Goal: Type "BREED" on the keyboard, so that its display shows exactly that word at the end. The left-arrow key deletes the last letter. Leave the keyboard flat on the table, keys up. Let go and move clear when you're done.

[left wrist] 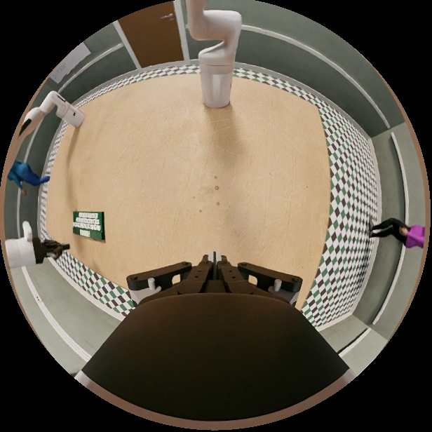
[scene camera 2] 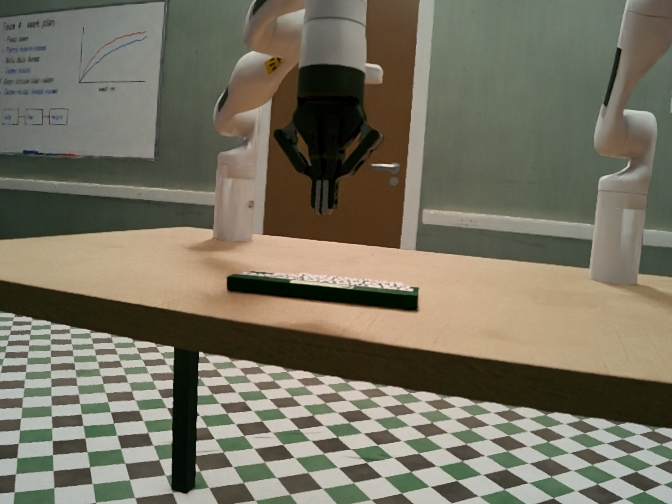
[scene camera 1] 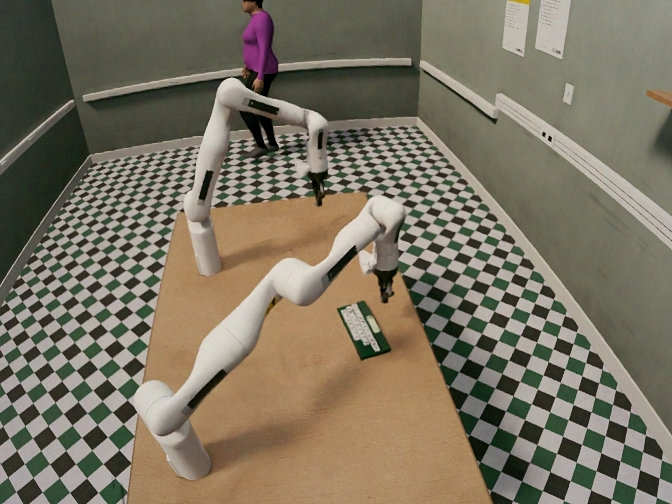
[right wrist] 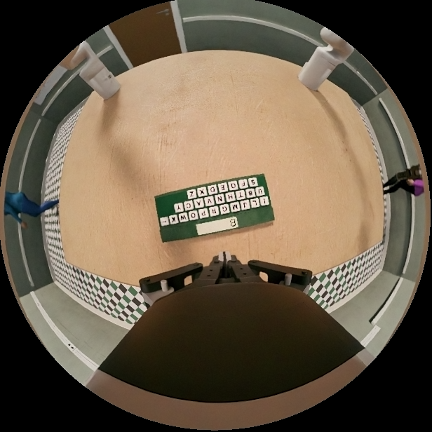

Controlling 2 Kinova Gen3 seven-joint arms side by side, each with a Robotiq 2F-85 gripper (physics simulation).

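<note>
A green keyboard point(scene camera 1: 363, 329) point(scene camera 2: 322, 292) point(left wrist: 89, 225) point(right wrist: 215, 207) with white letter keys lies flat on the table, keys up. In the right wrist view it appears upside down, and its pale display point(right wrist: 217, 225) shows one letter, "B". The keys, the left-arrow key point(right wrist: 164, 221) included, are uncovered there. My right gripper point(scene camera 1: 385, 299) point(scene camera 2: 324, 211) point(left wrist: 69, 245) point(right wrist: 224, 258) is shut on nothing and hangs well above the keyboard, beyond its display side. My left gripper point(scene camera 1: 319, 202) point(left wrist: 214, 258) is shut and empty, high near the table's far end, away from the keyboard.
The wooden table point(scene camera 1: 303, 434) point(scene camera 2: 515, 303) carries both arm bases point(scene camera 1: 206, 249) point(scene camera 1: 187, 453). My right arm reaches across the table toward the keyboard. A person in purple point(scene camera 1: 259, 43) stands beyond the table's far end; a person in blue point(left wrist: 25, 175) point(right wrist: 25, 206) is at the picture's left in the wrist views.
</note>
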